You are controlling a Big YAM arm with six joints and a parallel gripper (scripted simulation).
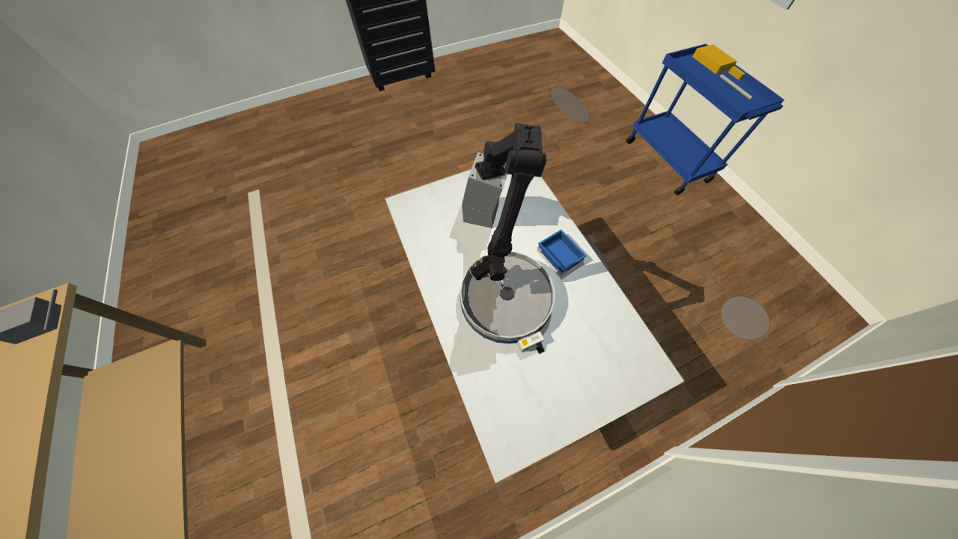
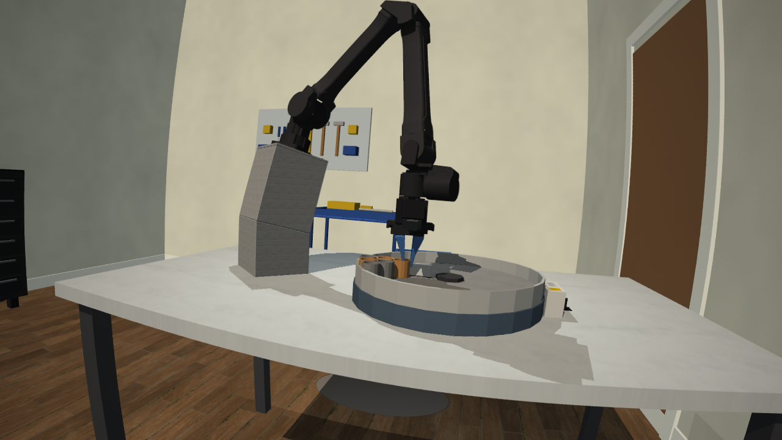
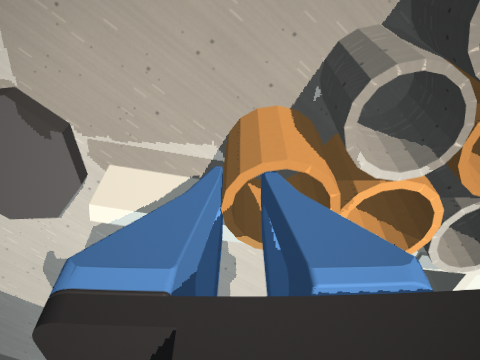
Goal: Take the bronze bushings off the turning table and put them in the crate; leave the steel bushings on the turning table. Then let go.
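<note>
The blue crate lies 37 cm to the left of my hand and 6 cm below it. Also, from my hand: round grey turning table (10 cm ahead, 2 cm to the left, 3 cm below).
</note>
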